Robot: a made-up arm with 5 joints. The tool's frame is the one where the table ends. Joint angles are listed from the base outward.
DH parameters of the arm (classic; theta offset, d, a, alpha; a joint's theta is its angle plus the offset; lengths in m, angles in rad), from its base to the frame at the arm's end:
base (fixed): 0 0 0.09 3.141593
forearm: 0 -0.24 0.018 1.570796
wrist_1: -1.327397 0 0.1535 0
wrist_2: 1.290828 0 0.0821 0
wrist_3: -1.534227 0.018 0 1.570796
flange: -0.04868 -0.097 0 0
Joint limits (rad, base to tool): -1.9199..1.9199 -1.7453..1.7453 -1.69..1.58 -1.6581..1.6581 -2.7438..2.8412
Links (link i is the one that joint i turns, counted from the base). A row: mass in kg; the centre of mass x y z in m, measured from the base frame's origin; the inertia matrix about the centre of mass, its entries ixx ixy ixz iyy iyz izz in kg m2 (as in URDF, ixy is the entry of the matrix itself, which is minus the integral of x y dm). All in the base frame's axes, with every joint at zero. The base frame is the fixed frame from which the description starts. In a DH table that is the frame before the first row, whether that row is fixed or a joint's. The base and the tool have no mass.
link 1: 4; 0.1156 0.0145 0.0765; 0.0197 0 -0.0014 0.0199 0 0.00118
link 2: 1.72; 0.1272 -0.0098 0.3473; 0.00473 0 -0.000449 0.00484 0 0.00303
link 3: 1.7; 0.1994 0.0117 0.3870; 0.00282 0 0.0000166 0.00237 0 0.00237
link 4: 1.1; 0.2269 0.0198 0.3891; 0.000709 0 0 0.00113 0 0.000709
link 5: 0.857; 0.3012 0.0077 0.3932; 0.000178 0 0 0.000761 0 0.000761
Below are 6 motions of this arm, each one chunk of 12 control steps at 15 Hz.
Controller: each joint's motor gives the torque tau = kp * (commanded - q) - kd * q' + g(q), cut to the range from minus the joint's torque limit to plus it. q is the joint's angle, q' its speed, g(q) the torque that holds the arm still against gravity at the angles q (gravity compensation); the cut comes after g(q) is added. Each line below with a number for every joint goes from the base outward.
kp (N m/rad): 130 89 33 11 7.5
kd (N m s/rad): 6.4 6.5 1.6 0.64 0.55
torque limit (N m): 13 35 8.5 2.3 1.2
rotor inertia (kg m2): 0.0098 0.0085 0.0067 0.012 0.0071
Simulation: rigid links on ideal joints. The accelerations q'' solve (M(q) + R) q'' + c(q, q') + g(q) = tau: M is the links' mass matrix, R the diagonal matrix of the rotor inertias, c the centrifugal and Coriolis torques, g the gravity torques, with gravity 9.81 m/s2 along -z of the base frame. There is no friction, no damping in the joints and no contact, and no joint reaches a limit. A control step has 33 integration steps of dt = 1/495 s. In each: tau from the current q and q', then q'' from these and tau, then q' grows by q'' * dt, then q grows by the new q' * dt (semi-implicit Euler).
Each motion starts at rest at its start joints. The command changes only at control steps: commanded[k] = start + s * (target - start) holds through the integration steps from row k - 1 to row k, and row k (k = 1, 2, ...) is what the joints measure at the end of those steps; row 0 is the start. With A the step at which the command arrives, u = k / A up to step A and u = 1 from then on. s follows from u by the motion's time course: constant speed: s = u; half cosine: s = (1 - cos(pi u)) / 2; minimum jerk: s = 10 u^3 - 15 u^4 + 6 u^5; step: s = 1 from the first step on.
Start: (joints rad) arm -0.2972 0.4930 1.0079 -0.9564 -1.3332
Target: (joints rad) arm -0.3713 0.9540 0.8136 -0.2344 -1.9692
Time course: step
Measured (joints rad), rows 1 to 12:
1: -0.3503 0.7476 0.8154 -0.6882 -1.6207
2: -0.3705 0.8948 0.8044 -0.3222 -1.8573
3: -0.3730 0.9426 0.8357 -0.2035 -1.9333
4: -0.3721 0.9526 0.8264 -0.2081 -1.9574
5: -0.3713 0.9536 0.8140 -0.2304 -1.9655
6: -0.3712 0.9535 0.8114 -0.2377 -1.9682
7: -0.3713 0.9537 0.8128 -0.2362 -1.9689
8: -0.3713 0.9540 0.8137 -0.2344 -1.9691
9: -0.3713 0.9540 0.8138 -0.2341 -1.9692
10: -0.3713 0.9540 0.8136 -0.2343 -1.9692
11: -0.3713 0.9540 0.8136 -0.2344 -1.9692
12: -0.3713 0.9540 0.8136 -0.2344 -1.9692

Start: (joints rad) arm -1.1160 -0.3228 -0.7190 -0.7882 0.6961
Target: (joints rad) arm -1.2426 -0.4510 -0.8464 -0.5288 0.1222
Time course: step
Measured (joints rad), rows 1 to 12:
1: -1.2103 -0.3763 -0.7901 -0.6042 0.4153
2: -1.2355 -0.4338 -0.8480 -0.5330 0.2168
3: -1.2414 -0.4577 -0.8640 -0.5406 0.1540
4: -1.2425 -0.4599 -0.8585 -0.5410 0.1336
5: -1.2426 -0.4547 -0.8493 -0.5327 0.1260
6: -1.2425 -0.4506 -0.8445 -0.5270 0.1231
7: -1.2425 -0.4495 -0.8441 -0.5262 0.1222
8: -1.2426 -0.4501 -0.8455 -0.5276 0.1221
9: -1.2426 -0.4509 -0.8465 -0.5288 0.1222
10: -1.2426 -0.4512 -0.8468 -0.5292 0.1223
11: -1.2426 -0.4512 -0.8466 -0.5291 0.1222
12: -1.2426 -0.4511 -0.8464 -0.5289 0.1222

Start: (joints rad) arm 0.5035 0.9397 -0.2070 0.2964 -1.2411
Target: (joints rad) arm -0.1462 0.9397 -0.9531 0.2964 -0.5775
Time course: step
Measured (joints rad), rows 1 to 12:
1: 0.3741 0.9911 -0.6081 0.3725 -0.9327
2: 0.0574 0.9547 -0.9235 0.2714 -0.6803
3: -0.1966 0.9173 -0.9979 0.2225 -0.6064
4: -0.2406 0.9157 -0.9835 0.2542 -0.5886
5: -0.1684 0.9312 -0.9586 0.2879 -0.5818
6: -0.1339 0.9424 -0.9464 0.3024 -0.5785
7: -0.1381 0.9444 -0.9467 0.3033 -0.5779
8: -0.1463 0.9421 -0.9510 0.2990 -0.5779
9: -0.1479 0.9398 -0.9538 0.2959 -0.5776
10: -0.1467 0.9390 -0.9543 0.2951 -0.5774
11: -0.1460 0.9392 -0.9537 0.2957 -0.5774
12: -0.1460 0.9396 -0.9531 0.2964 -0.5775

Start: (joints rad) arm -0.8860 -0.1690 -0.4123 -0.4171 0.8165
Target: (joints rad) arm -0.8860 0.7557 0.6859 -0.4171 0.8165
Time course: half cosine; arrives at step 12
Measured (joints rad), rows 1 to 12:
1: -0.8861 -0.1629 -0.4024 -0.4216 0.8169
2: -0.8863 -0.1372 -0.3643 -0.4304 0.8177
3: -0.8863 -0.0824 -0.2890 -0.4353 0.8182
4: -0.8861 0.0013 -0.1804 -0.4331 0.8181
5: -0.8858 0.1073 -0.0483 -0.4268 0.8176
6: -0.8855 0.2261 0.0959 -0.4199 0.8170
7: -0.8854 0.3481 0.2417 -0.4141 0.8164
8: -0.8855 0.4648 0.3796 -0.4097 0.8159
9: -0.8857 0.5684 0.5004 -0.4063 0.8156
10: -0.8860 0.6525 0.5962 -0.4040 0.8153
11: -0.8862 0.7121 0.6604 -0.4028 0.8152
12: -0.8863 0.7437 0.6886 -0.4024 0.8151

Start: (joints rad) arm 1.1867 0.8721 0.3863 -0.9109 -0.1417
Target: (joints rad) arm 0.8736 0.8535 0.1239 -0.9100 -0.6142
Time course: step
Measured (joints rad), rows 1 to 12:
1: 1.0411 0.8745 0.1946 -0.8817 -0.3939
2: 0.8760 0.8532 0.1103 -0.9220 -0.5432
3: 0.8533 0.8460 0.1105 -0.9310 -0.5920
4: 0.8696 0.8500 0.1205 -0.9172 -0.6071
5: 0.8754 0.8535 0.1253 -0.9083 -0.6120
6: 0.8744 0.8544 0.1254 -0.9074 -0.6137
7: 0.8735 0.8539 0.1244 -0.9091 -0.6141
8: 0.8735 0.8535 0.1237 -0.9102 -0.6141
9: 0.8736 0.8534 0.1237 -0.9103 -0.6142
10: 0.8736 0.8534 0.1238 -0.9101 -0.6142
11: 0.8736 0.8535 0.1239 -0.9100 -0.6142
12: 0.8736 0.8535 0.1239 -0.9100 -0.6142

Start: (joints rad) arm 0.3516 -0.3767 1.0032 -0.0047 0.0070
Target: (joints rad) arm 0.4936 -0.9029 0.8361 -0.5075 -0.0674
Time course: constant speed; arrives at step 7
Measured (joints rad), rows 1 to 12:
1: 0.3670 -0.4196 0.9905 -0.0415 -0.0005
2: 0.3862 -0.4847 0.9633 -0.1145 -0.0093
3: 0.4062 -0.5570 0.9353 -0.1935 -0.0185
4: 0.4264 -0.6315 0.9103 -0.2680 -0.0286
5: 0.4466 -0.7065 0.8866 -0.3395 -0.0391
6: 0.4669 -0.7816 0.8629 -0.4109 -0.0498
7: 0.4871 -0.8568 0.8390 -0.4826 -0.0604
8: 0.4919 -0.8911 0.8266 -0.5206 -0.0630
9: 0.4931 -0.9007 0.8305 -0.5192 -0.0649
10: 0.4935 -0.9023 0.8355 -0.5101 -0.0666
11: 0.4936 -0.9026 0.8368 -0.5065 -0.0673
12: 0.4936 -0.9027 0.8364 -0.5068 -0.0674

